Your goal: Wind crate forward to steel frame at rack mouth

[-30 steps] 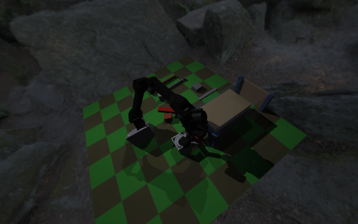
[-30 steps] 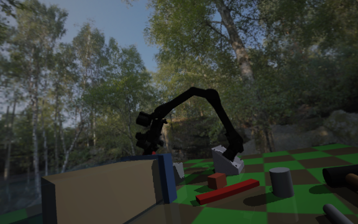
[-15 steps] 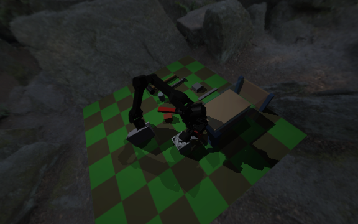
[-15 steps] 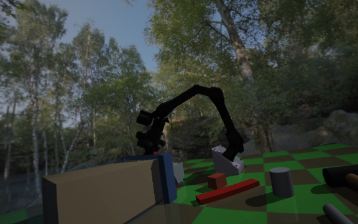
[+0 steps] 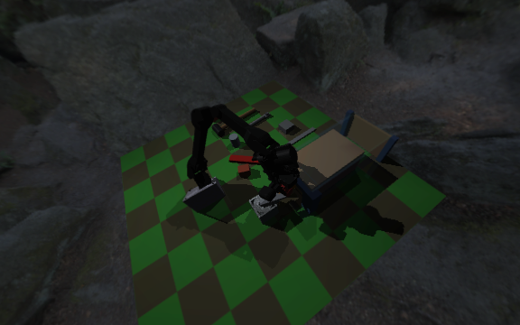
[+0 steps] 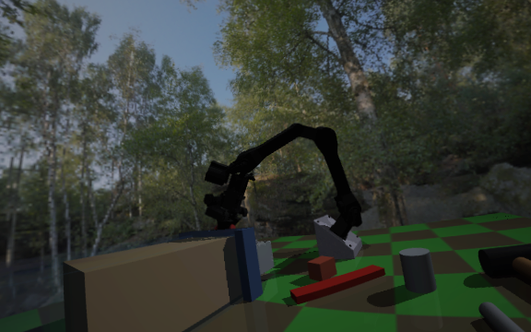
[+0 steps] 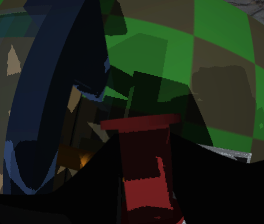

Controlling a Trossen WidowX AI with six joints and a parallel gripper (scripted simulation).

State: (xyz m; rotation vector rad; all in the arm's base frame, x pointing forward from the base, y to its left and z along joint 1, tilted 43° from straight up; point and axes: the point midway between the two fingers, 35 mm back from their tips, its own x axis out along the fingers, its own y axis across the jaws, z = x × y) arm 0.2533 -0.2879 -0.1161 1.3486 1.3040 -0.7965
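Right now my gripper tip is 40 mm past the winch handle, 30 mm to the right of it and 30 mm above it. Also, from my gripper tip: winch: 120 mm behind, 100 mm below, 40 mm to the left; then blue steel frame: 60 mm ahead, 40 mm to the left, 30 mm below; then red grip: 20 mm to the left.
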